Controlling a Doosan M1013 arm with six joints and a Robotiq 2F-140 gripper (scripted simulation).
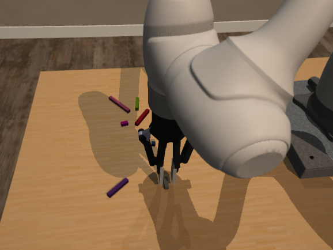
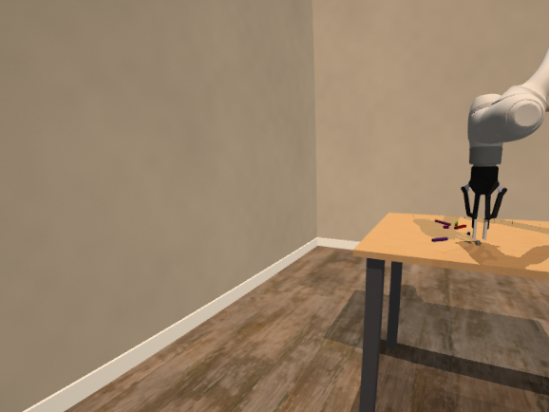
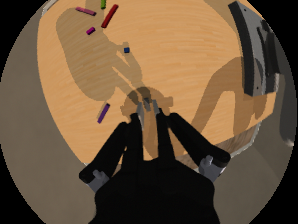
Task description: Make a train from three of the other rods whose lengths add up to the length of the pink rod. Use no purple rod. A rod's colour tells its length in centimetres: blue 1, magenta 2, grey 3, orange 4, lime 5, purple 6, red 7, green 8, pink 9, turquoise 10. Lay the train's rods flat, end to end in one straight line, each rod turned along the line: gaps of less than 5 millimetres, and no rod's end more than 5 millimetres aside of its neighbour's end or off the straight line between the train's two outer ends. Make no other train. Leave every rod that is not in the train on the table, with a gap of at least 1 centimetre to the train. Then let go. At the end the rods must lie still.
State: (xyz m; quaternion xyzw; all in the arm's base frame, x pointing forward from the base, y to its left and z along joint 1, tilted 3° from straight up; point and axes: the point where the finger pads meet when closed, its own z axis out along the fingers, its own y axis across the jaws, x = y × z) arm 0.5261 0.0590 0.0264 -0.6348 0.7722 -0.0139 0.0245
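Right now my hand is 50 mm above the grey rod. The rest, counted from my hand: magenta rod 50 mm ahead, 230 mm to the right, 50 mm below; purple rod 110 mm ahead, 20 mm to the right, 50 mm below; blue rod 130 mm to the right, 50 mm below.
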